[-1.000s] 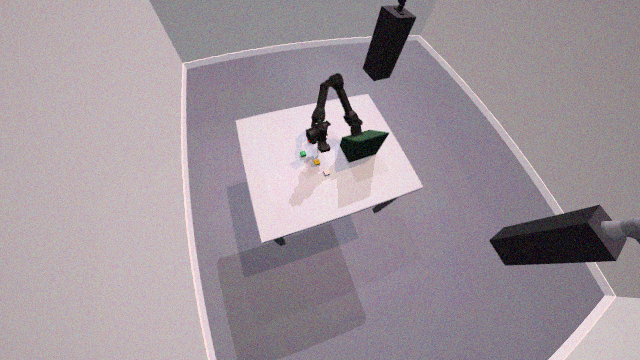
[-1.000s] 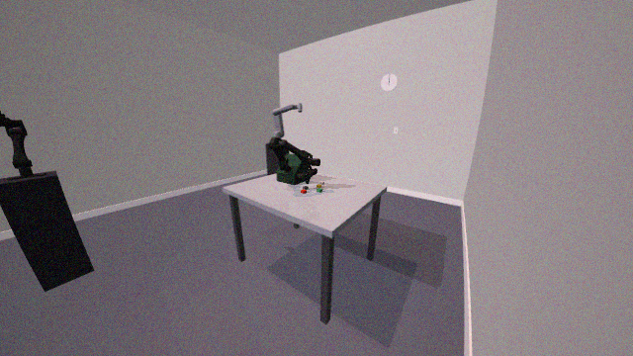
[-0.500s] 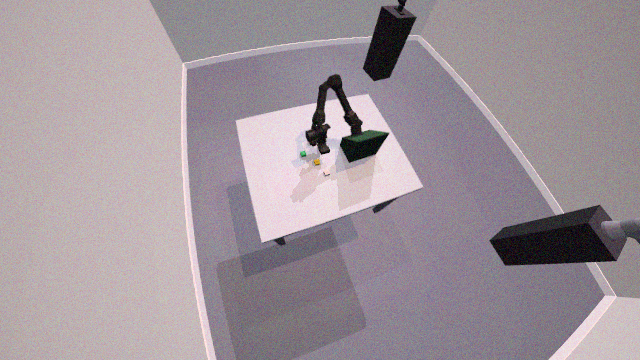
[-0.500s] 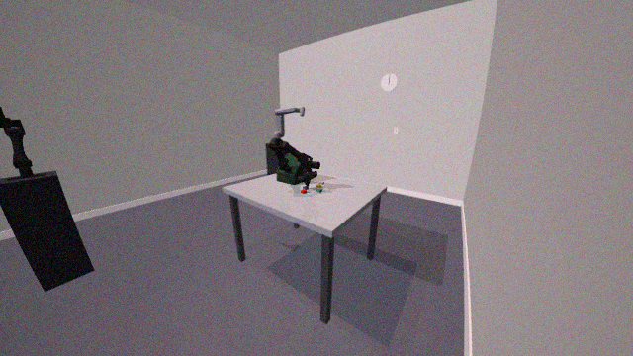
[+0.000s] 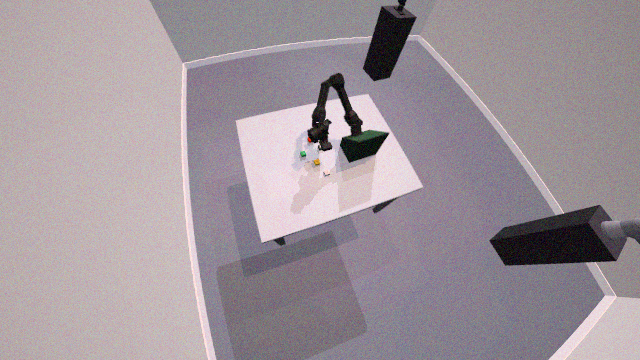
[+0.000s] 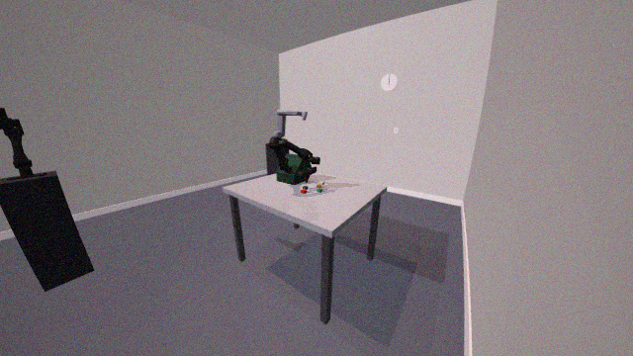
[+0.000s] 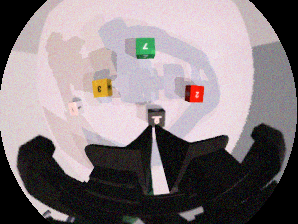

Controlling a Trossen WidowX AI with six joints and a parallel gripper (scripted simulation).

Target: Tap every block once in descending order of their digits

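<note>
Now: the dark block 40 mm below my gripper tip and 10 mm to the right of it. Also, from my gripper tip: red block 90 mm to the right, 40 mm below, 30 mm ahead; then yellow block 90 mm to the left, 70 mm ahead, 40 mm below; then green block 130 mm ahead, 40 mm below, 10 mm to the right.
</note>
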